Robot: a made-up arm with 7 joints. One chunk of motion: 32 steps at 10 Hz.
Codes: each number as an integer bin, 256 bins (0 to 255) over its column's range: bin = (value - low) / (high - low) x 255, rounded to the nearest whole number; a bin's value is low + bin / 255 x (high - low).
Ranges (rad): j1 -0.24..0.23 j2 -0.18..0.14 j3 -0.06..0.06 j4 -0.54..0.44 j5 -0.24..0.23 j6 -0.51..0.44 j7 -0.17..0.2
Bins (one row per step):
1: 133 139 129 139 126 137 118
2: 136 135 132 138 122 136 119
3: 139 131 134 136 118 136 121
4: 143 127 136 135 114 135 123
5: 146 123 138 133 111 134 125
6: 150 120 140 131 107 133 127
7: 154 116 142 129 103 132 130
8: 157 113 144 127 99 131 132
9: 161 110 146 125 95 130 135
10: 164 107 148 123 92 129 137
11: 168 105 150 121 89 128 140
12: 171 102 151 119 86 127 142
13: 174 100 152 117 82 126 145
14: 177 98 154 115 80 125 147
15: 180 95 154 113 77 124 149
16: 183 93 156 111 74 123 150
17: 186 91 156 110 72 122 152
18: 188 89 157 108 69 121 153
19: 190 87 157 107 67 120 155
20: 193 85 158 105 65 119 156
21: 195 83 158 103 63 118 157
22: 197 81 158 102 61 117 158
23: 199 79 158 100 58 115 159
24: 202 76 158 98 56 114 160
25: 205 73 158 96 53 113 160
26: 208 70 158 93 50 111 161
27: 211 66 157 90 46 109 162
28: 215 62 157 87 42 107 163
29: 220 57 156 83 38 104 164
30: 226 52 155 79 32 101 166
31: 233 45 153 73 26 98 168
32: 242 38 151 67 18 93 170
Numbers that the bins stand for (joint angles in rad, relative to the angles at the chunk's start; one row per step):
1: 0.0051 -0.0056 0.0007 -0.0058 -0.0078 0.0004 0.0012
2: 0.0107 -0.0106 0.0021 -0.0096 -0.0151 -0.0033 0.0027
3: 0.0162 -0.0156 0.0031 -0.0173 -0.0225 -0.0033 0.0056
4: 0.0236 -0.0206 0.0040 -0.0212 -0.0299 -0.0071 0.0085
5: 0.0291 -0.0256 0.0049 -0.0289 -0.0354 -0.0108 0.0114
6: 0.0365 -0.0294 0.0059 -0.0365 -0.0428 -0.0145 0.0143
7: 0.0438 -0.0344 0.0068 -0.0442 -0.0502 -0.0182 0.0186
8: 0.0494 -0.0382 0.0078 -0.0519 -0.0575 -0.0220 0.0215
9: 0.0567 -0.0420 0.0087 -0.0596 -0.0649 -0.0257 0.0259
10: 0.0623 -0.0457 0.0096 -0.0673 -0.0704 -0.0294 0.0288
11: 0.0696 -0.0482 0.0106 -0.0750 -0.0760 -0.0331 0.0331
12: 0.0752 -0.0520 0.0111 -0.0827 -0.0815 -0.0369 0.0360
13: 0.0807 -0.0545 0.0115 -0.0904 -0.0889 -0.0406 0.0404
14: 0.0862 -0.0570 0.0125 -0.0980 -0.0925 -0.0443 0.0433
15: 0.0918 -0.0608 0.0125 -0.1057 -0.0981 -0.0480 0.0462
16: 0.0973 -0.0633 0.0134 -0.1134 -0.1036 -0.0518 0.0476
17: 0.1028 -0.0658 0.0134 -0.1173 -0.1073 -0.0555 0.0505
18: 0.1065 -0.0683 0.0139 -0.1249 -0.1128 -0.0592 0.0520
19: 0.1102 -0.0708 0.0139 -0.1288 -0.1165 -0.0629 0.0549
20: 0.1157 -0.0733 0.0144 -0.1365 -0.1202 -0.0667 0.0564
21: 0.1194 -0.0758 0.0144 -0.1442 -0.1239 -0.0704 0.0578
22: 0.1231 -0.0784 0.0144 -0.1480 -0.1276 -0.0741 0.0593
23: 0.1268 -0.0809 0.0144 -0.1557 -0.1331 -0.0816 0.0607
24: 0.1323 -0.0846 0.0144 -0.1634 -0.1368 -0.0853 0.0622
25: 0.1378 -0.0884 0.0144 -0.1711 -0.1423 -0.0890 0.0622
26: 0.1434 -0.0922 0.0144 -0.1826 -0.1478 -0.0965 0.0636
27: 0.1489 -0.0972 0.0139 -0.1941 -0.1552 -0.1039 0.0651
28: 0.1563 -0.1022 0.0139 -0.2056 -0.1626 -0.1114 0.0665
29: 0.1655 -0.1085 0.0134 -0.2210 -0.1700 -0.1225 0.0680
30: 0.1765 -0.1147 0.0129 -0.2364 -0.1810 -0.1337 0.0709
31: 0.1895 -0.1235 0.0120 -0.2595 -0.1921 -0.1449 0.0738
32: 0.2060 -0.1323 0.0111 -0.2825 -0.2068 -0.1635 0.0767

